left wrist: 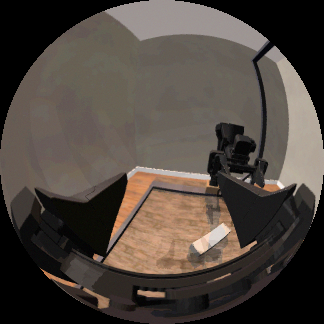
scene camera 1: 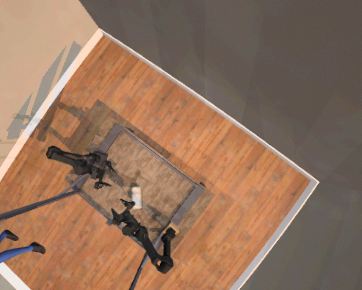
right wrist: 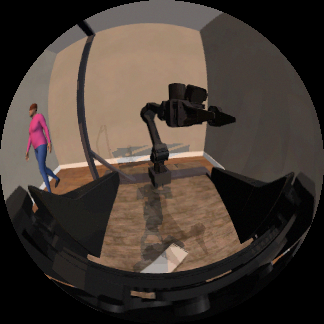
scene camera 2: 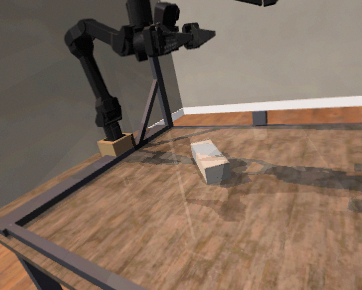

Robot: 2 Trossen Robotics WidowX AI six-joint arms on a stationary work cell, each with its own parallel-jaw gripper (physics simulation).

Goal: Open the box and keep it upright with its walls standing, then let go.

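Where they show: left gripper, between the fingertips: (left wrist: 174, 177) (scene camera 1: 113, 179) (right wrist: 226, 117); right gripper, between the fingertips: (scene camera 1: 115, 203) (right wrist: 166, 174) (scene camera 2: 204, 34); left arm's base, origin of its link: (scene camera 1: 96, 158) (right wrist: 158, 169); right arm's base, origin of its link: (left wrist: 213, 183) (scene camera 1: 170, 231) (scene camera 2: 114, 137).
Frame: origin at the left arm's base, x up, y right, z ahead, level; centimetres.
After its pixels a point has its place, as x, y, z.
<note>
The box is a small, long white block shape (scene camera 1: 136, 197) @[-3.4, 19.4, 45.1] (scene camera 2: 212, 160) @[-3.2, 14.5, 42.6] (left wrist: 211, 239) @[-3.3, 19.0, 43.8] (right wrist: 167, 259) @[-3.3, 17.0, 43.1] lying flat on the wooden table top, its top face looking shut; no raised walls show. My left gripper (scene camera 1: 108, 177) @[31.7, 0.0, 35.1] (left wrist: 174, 177) @[31.7, 0.0, 35.1] is open and empty, high above the table, up and to the left of the box in scene camera 1. My right gripper (scene camera 1: 123, 203) (scene camera 2: 204, 37) @[26.6, 16.5, 39.9] is open and empty, raised above the table and apart from the box, close beside it in the top-down picture. The lower edge of the box is cut off by the gripper body in the right wrist view.
A dark metal frame (scene camera 1: 188, 206) @[-5.9, 10.6, 90.2] (scene camera 2: 65, 189) @[-5.9, 6.9, 86.2] edges the table. A dark upright post (scene camera 2: 161, 92) @[9.5, 60.2, 70.2] with a slanted brace stands near the right arm's base block (scene camera 2: 116, 145) @[-2.1, 29.3, 80.0]. A person in pink and blue (right wrist: 39, 132) stands beyond the table.
</note>
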